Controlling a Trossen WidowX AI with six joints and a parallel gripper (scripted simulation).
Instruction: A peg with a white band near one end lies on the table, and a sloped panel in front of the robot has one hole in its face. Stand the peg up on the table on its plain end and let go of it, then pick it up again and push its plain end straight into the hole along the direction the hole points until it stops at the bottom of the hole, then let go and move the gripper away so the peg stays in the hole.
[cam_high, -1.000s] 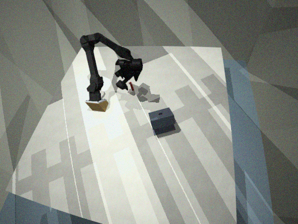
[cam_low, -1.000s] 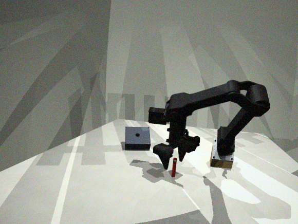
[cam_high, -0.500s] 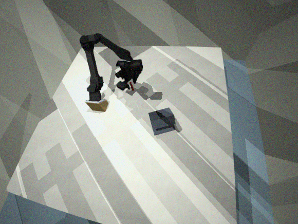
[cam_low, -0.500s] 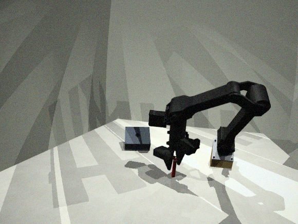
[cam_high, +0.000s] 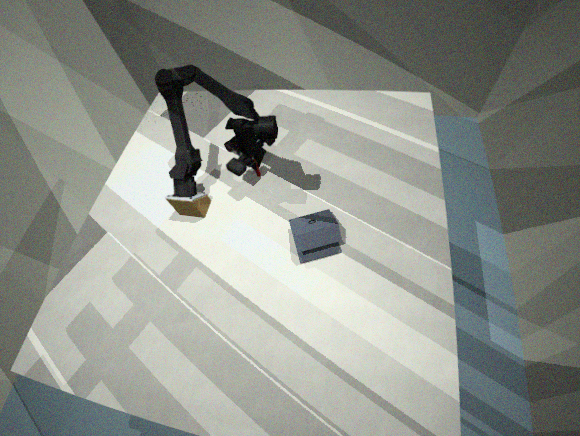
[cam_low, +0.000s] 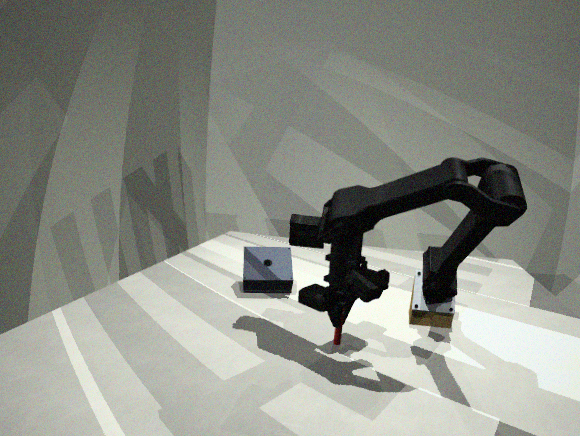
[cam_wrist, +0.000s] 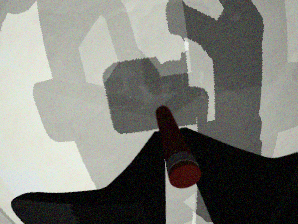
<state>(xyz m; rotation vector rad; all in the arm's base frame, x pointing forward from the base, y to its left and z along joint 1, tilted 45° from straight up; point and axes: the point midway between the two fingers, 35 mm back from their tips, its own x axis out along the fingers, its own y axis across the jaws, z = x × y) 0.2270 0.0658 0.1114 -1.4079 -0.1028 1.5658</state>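
The sloped panel lies 20 cm ahead of my gripper tip, 26 cm to the right of it and 2 cm above it. Also, from my gripper tip: red peg 2 cm above.
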